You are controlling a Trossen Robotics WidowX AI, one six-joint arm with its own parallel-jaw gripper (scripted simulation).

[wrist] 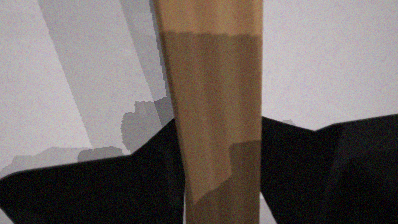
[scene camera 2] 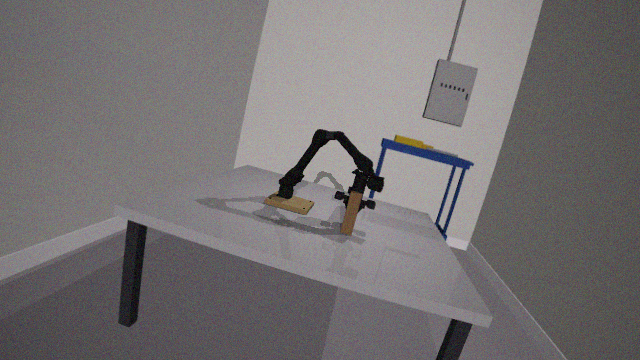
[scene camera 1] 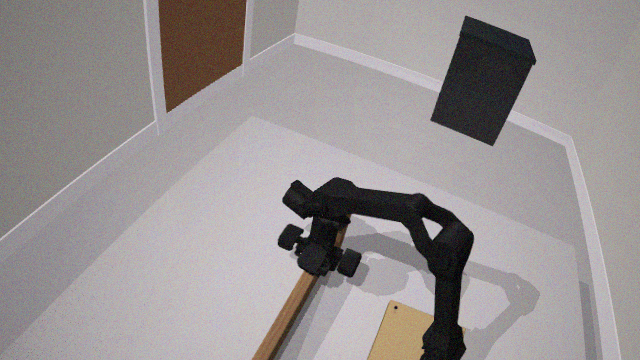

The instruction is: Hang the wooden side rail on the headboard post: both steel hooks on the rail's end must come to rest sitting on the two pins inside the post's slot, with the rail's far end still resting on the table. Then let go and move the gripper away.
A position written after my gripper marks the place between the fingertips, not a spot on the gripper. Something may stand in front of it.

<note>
In view: my gripper (scene camera 1: 314,270) and a wooden side rail (wrist: 213,63).
My gripper shows as well in the wrist view (wrist: 206,118).
</note>
